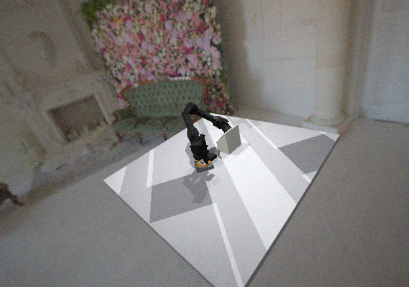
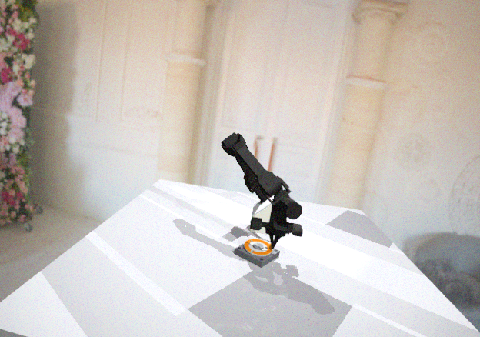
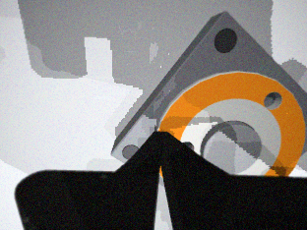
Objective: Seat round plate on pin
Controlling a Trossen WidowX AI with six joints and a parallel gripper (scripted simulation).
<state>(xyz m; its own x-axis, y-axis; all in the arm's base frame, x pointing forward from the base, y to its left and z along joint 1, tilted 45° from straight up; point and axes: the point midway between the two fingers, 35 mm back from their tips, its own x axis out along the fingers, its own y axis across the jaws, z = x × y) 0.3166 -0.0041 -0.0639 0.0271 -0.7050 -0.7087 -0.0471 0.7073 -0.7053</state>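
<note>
My gripper tip is 5 cm to the left of the base, 2 cm above it and 1 cm past it.
</note>
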